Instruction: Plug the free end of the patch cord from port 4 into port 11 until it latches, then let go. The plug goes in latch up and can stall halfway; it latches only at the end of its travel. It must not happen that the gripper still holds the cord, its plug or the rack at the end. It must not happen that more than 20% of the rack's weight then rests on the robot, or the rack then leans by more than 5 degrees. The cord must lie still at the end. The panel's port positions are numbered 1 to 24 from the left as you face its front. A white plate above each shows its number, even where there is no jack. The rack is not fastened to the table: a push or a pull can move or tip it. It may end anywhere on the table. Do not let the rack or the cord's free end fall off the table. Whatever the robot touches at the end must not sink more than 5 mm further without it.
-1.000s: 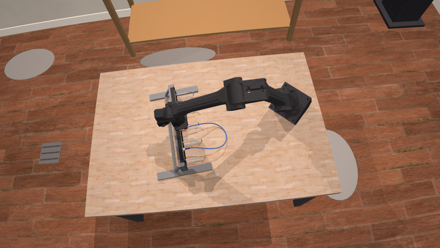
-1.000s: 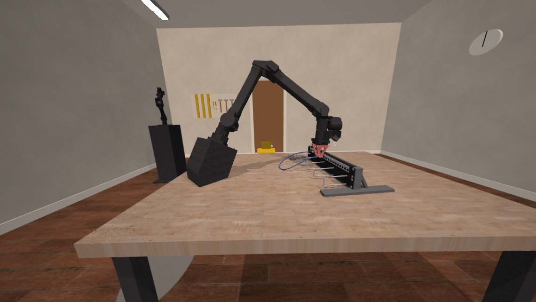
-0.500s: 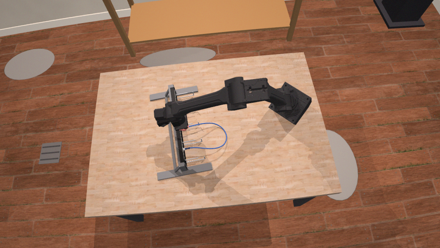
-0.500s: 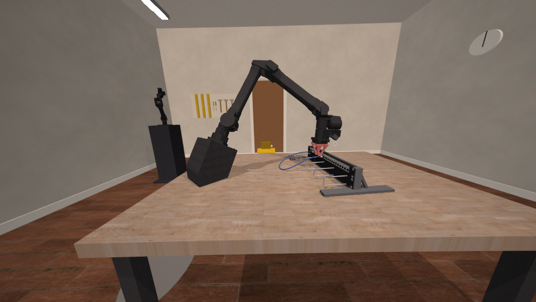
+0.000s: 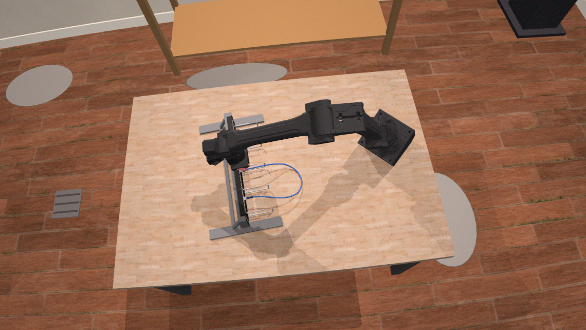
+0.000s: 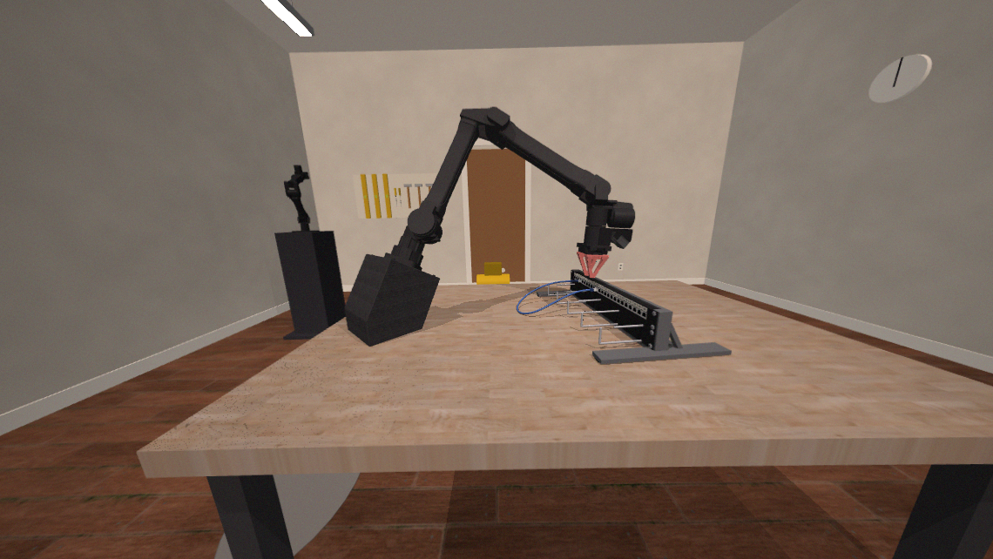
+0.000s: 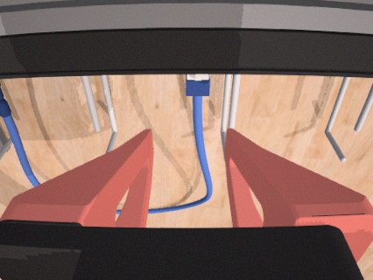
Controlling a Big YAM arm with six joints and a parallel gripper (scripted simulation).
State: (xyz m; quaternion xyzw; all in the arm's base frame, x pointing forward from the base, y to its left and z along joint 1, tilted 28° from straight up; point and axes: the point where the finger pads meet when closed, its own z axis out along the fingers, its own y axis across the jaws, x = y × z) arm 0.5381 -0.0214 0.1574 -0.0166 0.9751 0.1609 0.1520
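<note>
Right now the white plug is 50 mm below my hand and 20 mm ahead of it.
</note>
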